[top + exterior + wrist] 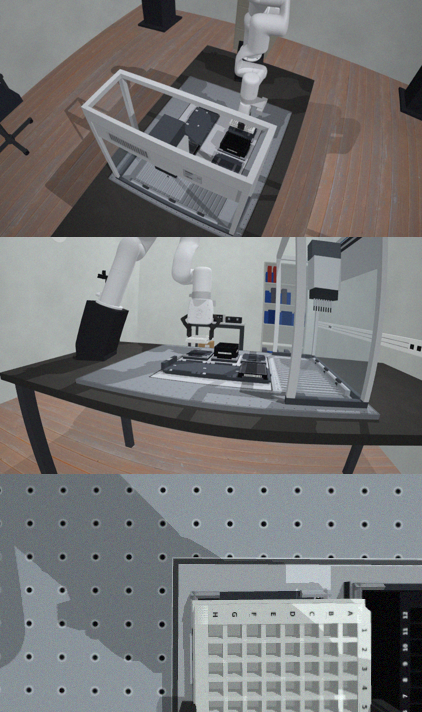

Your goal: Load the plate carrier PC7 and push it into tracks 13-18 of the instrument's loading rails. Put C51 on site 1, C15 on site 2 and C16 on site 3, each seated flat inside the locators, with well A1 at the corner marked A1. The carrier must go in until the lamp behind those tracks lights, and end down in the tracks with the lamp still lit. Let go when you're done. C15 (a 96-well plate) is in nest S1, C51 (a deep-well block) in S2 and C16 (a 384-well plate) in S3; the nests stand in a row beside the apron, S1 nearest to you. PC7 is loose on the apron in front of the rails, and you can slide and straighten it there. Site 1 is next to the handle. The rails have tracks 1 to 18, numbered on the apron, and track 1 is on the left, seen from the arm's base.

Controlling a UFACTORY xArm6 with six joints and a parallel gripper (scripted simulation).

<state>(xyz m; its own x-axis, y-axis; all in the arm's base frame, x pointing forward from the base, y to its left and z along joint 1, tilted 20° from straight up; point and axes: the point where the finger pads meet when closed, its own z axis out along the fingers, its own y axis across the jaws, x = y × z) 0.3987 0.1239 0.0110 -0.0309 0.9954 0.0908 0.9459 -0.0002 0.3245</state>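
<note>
Now: the dark carrier PC7 12 cm ahead of my hand, 21 cm to the right of it and 7 cm below it. From my hand the other things lie so: apron: 11 cm ahead, 12 cm to the right, 8 cm below; white 96-well plate C15: 1 cm below; nest S1: 8 cm below.
</note>
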